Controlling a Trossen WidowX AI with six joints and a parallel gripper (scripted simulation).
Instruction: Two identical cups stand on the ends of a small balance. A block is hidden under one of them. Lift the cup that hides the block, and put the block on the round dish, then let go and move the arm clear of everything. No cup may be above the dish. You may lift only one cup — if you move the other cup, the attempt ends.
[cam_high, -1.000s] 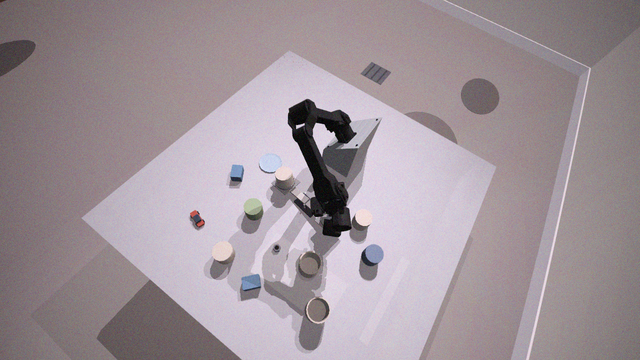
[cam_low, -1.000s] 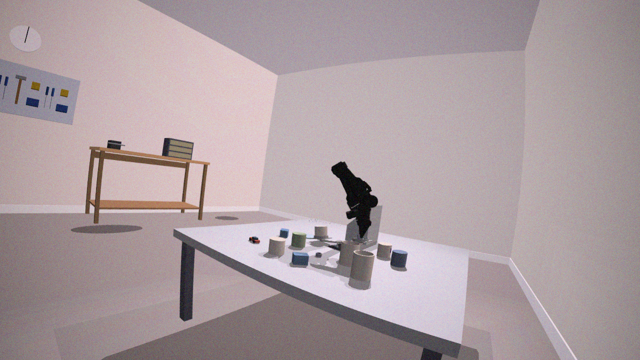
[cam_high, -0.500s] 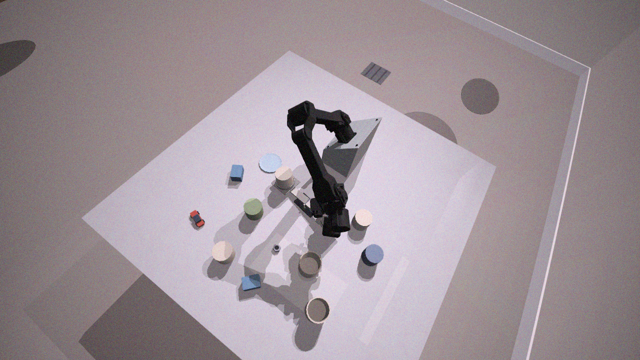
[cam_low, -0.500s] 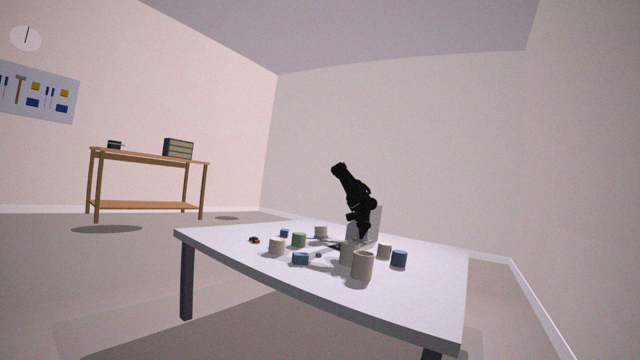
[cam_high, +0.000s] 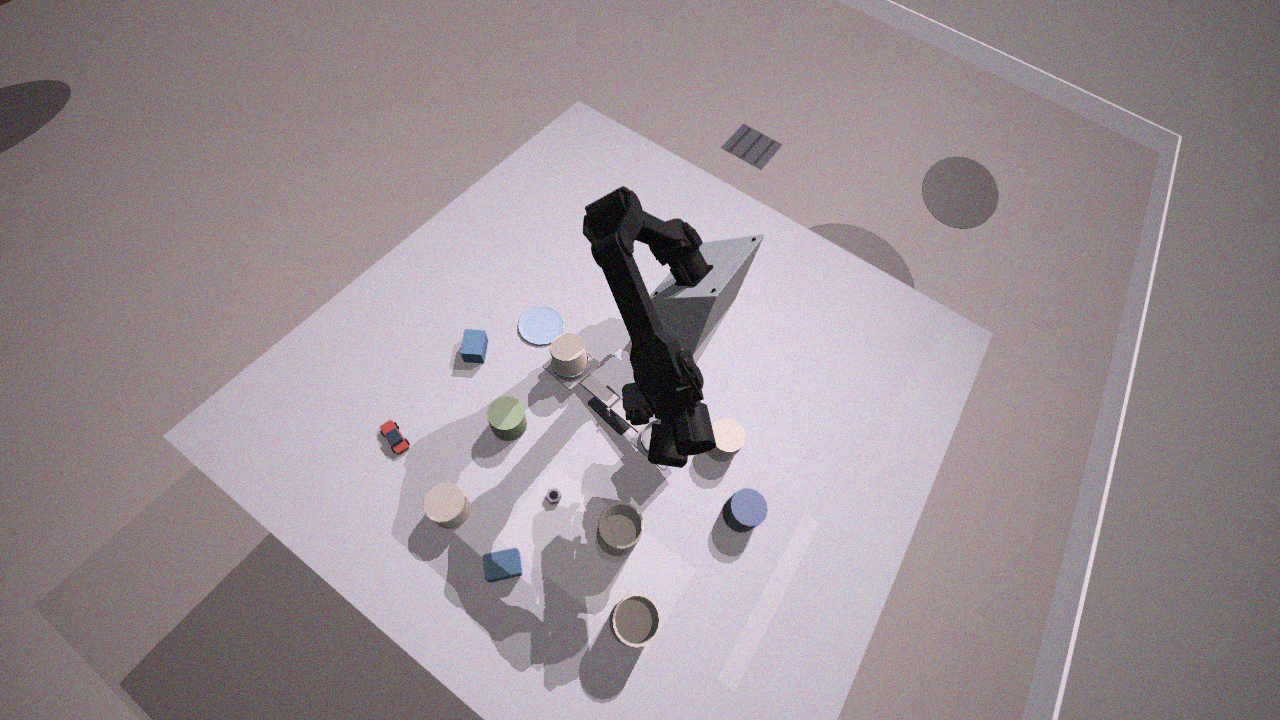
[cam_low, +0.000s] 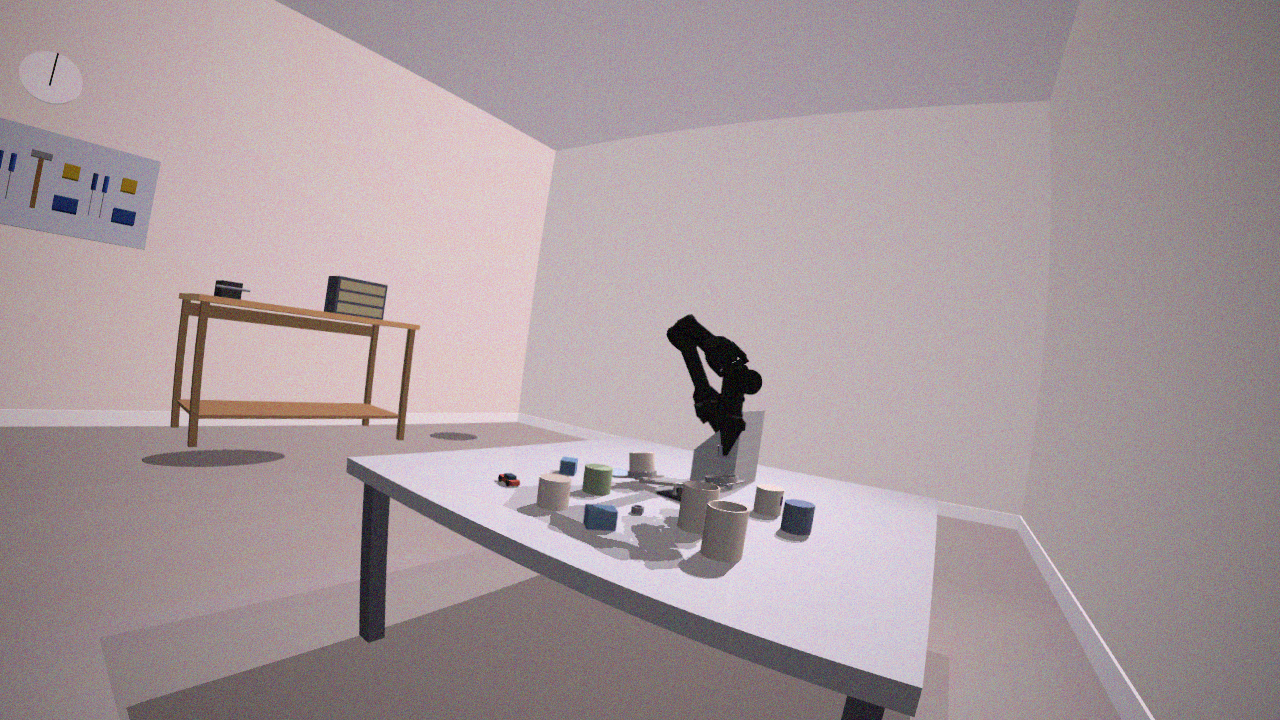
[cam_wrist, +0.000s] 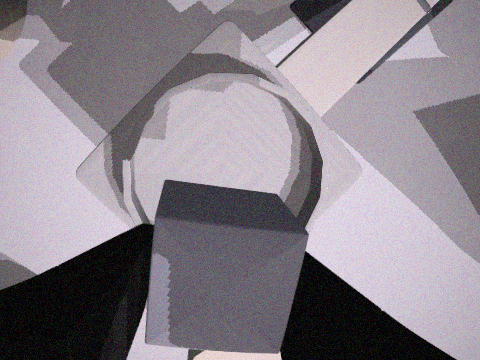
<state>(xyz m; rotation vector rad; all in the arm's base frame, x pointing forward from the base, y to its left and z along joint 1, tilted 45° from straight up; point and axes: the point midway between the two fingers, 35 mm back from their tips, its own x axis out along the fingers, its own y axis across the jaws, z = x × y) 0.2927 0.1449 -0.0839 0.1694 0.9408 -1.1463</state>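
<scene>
Right now the round light-blue dish is 38 cm to the right of my gripper tip, 14 cm below it and 5 cm behind it. From my gripper tip the other things lie so: grey block: 1 cm above; blue cylinder: 19 cm to the left, 10 cm below, 1 cm behind; balance: 12 cm to the right, 10 cm below, 1 cm behind.
</scene>
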